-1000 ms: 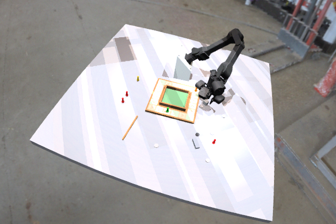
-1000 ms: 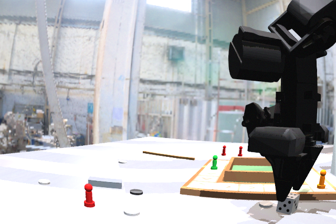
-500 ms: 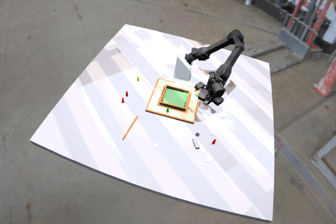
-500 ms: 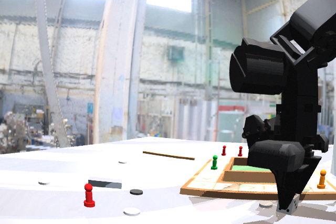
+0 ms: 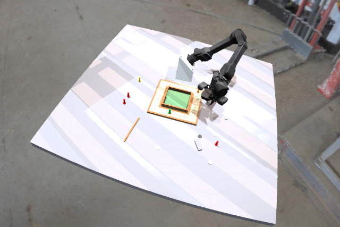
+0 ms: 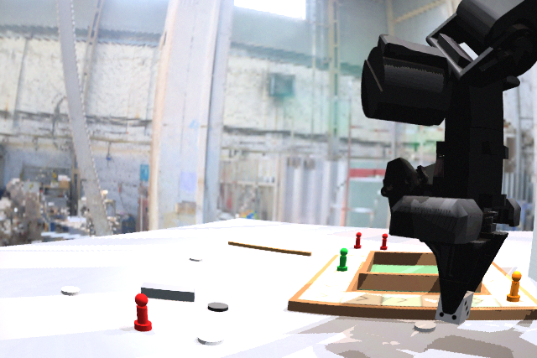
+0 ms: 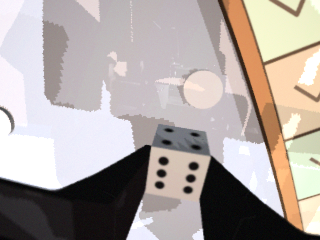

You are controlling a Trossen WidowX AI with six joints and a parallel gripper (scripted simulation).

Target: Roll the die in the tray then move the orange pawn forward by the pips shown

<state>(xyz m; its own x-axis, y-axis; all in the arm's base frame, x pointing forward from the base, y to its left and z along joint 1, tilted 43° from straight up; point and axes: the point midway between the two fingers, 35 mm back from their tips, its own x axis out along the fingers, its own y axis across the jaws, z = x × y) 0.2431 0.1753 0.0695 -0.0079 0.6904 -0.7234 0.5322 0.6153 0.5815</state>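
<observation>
My gripper tip is 90 mm past the orange pawn and 80 mm to the left of it. The rest, counted from my gripper tip: tray (20 mm ahead, 190 mm to the right, 20 mm below); then white die (right at my gripper tip); then green pawn (140 mm ahead, 210 mm to the right).
</observation>
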